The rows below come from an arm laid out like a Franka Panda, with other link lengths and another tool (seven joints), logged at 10 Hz.
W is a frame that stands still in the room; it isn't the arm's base.
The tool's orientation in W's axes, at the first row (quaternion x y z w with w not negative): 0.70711 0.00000 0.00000 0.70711
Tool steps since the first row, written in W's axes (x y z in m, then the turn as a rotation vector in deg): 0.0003 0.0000 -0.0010 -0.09 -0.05 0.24; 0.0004 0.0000 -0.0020 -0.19 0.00 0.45; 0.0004 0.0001 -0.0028 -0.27 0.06 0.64; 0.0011 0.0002 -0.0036 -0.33 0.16 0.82
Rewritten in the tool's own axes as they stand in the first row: 0.0003 -0.0010 0.0000 -0.09 0.24 0.05; 0.0004 -0.0020 0.0000 -0.19 0.45 0.00; 0.0004 -0.0028 -0.0001 -0.27 0.64 -0.06; 0.0011 -0.0036 -0.0002 -0.33 0.82 -0.16
